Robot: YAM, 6 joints.
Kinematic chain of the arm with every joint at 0, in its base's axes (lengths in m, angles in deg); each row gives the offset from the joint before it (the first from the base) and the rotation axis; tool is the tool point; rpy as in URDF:
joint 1: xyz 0 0 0.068 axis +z
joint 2: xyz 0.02 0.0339 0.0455 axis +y
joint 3: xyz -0.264 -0.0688 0 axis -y
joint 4: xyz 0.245 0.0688 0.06 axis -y
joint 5: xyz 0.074 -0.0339 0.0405 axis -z
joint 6: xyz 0.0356 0 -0.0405 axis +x
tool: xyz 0 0 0 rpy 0 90 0
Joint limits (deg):
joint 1: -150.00..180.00
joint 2: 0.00..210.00
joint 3: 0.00..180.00
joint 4: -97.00..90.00
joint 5: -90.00..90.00
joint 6: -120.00..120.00
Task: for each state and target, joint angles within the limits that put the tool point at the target. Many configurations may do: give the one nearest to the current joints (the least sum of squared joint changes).
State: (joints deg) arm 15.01 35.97 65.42 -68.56 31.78 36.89
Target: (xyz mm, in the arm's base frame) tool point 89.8 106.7 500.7
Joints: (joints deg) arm 55.33 55.85 91.93 -49.06 21.67 36.89
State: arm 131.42 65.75 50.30 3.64 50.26 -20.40
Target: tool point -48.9 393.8 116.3
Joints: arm 100.81 115.97 61.71 8.39 46.51 -20.40
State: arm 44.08 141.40 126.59 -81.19 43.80 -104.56
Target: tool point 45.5 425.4 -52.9
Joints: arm 86.96 166.95 118.69 -76.57 39.95 -104.56
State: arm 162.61 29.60 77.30 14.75 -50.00 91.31
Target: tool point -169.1 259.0 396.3
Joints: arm 118.63 76.22 67.21 12.17 -43.05 91.31
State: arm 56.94 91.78 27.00 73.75 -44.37 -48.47
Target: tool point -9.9 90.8 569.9
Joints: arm 80.03 58.38 76.46 76.65 -45.69 -48.47
